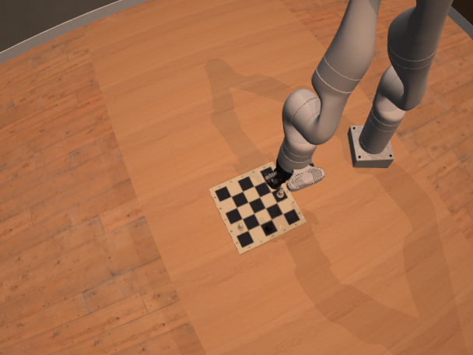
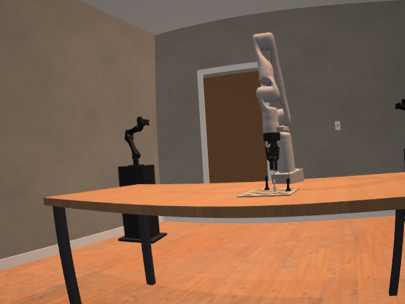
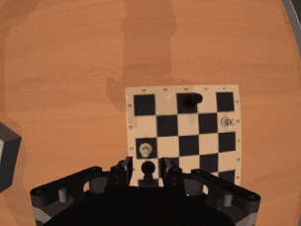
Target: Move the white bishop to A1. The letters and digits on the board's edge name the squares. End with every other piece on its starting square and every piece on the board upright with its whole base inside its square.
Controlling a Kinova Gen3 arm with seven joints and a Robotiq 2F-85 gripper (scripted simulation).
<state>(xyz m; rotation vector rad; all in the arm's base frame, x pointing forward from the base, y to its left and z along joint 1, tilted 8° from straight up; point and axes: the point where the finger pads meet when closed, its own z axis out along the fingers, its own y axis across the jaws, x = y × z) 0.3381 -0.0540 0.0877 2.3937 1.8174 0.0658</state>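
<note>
Right now my hand is 70 mm short of the chessboard, 10 mm to the left of it and 100 mm above it. Round my hand: white piece (150 mm ahead, 10 mm to the left, 90 mm below).
</note>
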